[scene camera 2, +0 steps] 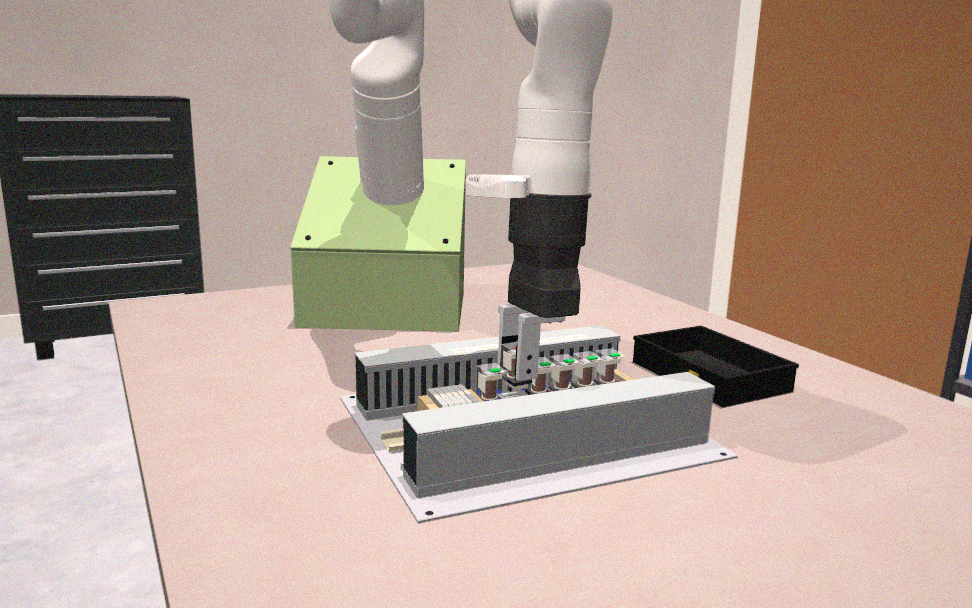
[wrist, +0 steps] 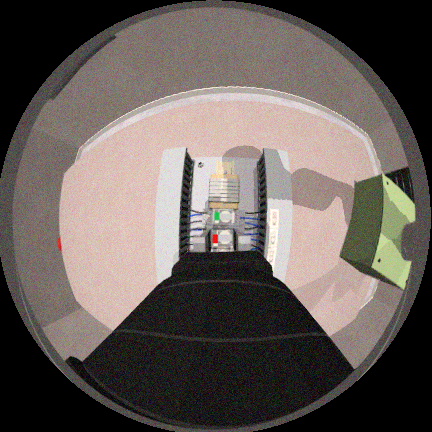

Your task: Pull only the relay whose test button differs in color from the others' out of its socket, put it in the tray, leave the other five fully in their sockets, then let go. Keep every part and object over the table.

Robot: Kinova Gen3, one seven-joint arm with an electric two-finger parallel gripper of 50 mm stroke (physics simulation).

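Places are measured from the arm's base along level axes (x ahead, y left, z up), in metres.
Where they show: gripper, between the fingertips: (scene camera 2: 516, 373) (wrist: 221, 236); arm's base, origin of its link: (scene camera 2: 393, 187).
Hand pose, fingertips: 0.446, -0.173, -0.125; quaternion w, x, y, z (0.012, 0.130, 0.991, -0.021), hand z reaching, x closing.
Each offset is from my fingertips to the top centre of the thing, as dx, dy, dz. "spot": to the spot under its first point.
The relay with the red test button @[+0.000, -0.001, +0.030] (scene camera 2: 510, 363) (wrist: 225, 237) is between the fingers of my gripper (scene camera 2: 515, 367) (wrist: 221, 236), which is shut on it. Its top stands higher than the tops of the neighbouring relays. The front finger partly hides it in the scene view, and its lower end and pins are hard to make out. A relay with a green button @[-0.009, -0.026, +0.010] (scene camera 2: 491, 385) (wrist: 226, 216) sits in the row on the terminal block side, and several more green-button relays @[+0.018, +0.051, +0.010] (scene camera 2: 564, 375) sit in the row on the other side. The black tray @[spot: +0.123, +0.265, -0.042] (scene camera 2: 759, 385) stands at the right, beyond the row's end.
A grey wire duct @[+0.082, -0.017, +0.004] (scene camera 2: 566, 438) (wrist: 170, 210) runs in front of the row, and a slotted duct @[-0.074, +0.038, +0.004] (scene camera 2: 415, 367) (wrist: 280, 220) runs behind it. Terminal blocks @[-0.022, -0.065, -0.012] (scene camera 2: 453, 395) (wrist: 224, 191) stand at the row's end. A green box (scene camera 2: 376, 290) (wrist: 367, 220) stands behind, under the arm's base.
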